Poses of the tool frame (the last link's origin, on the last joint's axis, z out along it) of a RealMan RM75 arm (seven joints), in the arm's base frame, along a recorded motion.
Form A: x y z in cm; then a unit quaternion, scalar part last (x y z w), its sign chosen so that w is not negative.
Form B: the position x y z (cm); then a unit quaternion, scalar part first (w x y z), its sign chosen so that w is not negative. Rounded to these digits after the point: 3 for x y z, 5 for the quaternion.
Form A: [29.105, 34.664, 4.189, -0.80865, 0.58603, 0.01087, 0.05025]
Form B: [29.105, 34.664, 4.189, 0.05025, -0.80865, 0.58603, 0.01087]
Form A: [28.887, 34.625, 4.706, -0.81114, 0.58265, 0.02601, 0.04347]
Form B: [28.887, 34.625, 4.706, 0.04347, -0.81114, 0.58265, 0.02601]
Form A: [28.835, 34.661, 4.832, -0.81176, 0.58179, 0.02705, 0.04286]
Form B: [28.835, 34.661, 4.832, 0.04286, -0.81176, 0.58179, 0.02705]
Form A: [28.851, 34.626, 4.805, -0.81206, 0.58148, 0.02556, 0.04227]
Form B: [28.851, 34.626, 4.805, 0.04227, -0.81206, 0.58148, 0.02556]
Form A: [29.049, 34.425, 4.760, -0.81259, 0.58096, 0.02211, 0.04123]
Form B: [29.049, 34.425, 4.760, 0.04123, -0.81259, 0.58096, 0.02211]
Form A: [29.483, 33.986, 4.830, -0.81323, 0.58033, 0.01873, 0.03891]
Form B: [29.483, 33.986, 4.830, 0.03891, -0.81323, 0.58033, 0.01873]
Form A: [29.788, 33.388, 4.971, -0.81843, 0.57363, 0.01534, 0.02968]
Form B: [29.788, 33.388, 4.971, 0.02968, -0.81843, 0.57363, 0.01534]
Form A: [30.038, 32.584, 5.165, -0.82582, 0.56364, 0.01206, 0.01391]
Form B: [30.038, 32.584, 5.165, 0.01391, -0.82582, 0.56364, 0.01206]
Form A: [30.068, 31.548, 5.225, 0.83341, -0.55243, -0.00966, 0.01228]
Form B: [30.068, 31.548, 5.225, 0.01228, 0.83341, -0.55243, -0.00966]
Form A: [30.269, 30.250, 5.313, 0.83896, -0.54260, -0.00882, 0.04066]
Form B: [30.269, 30.250, 5.313, 0.04066, 0.83896, -0.54260, -0.00882]
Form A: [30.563, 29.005, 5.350, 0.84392, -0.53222, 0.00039, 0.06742]
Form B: [30.563, 29.005, 5.350, 0.06742, 0.84392, -0.53222, 0.00039]
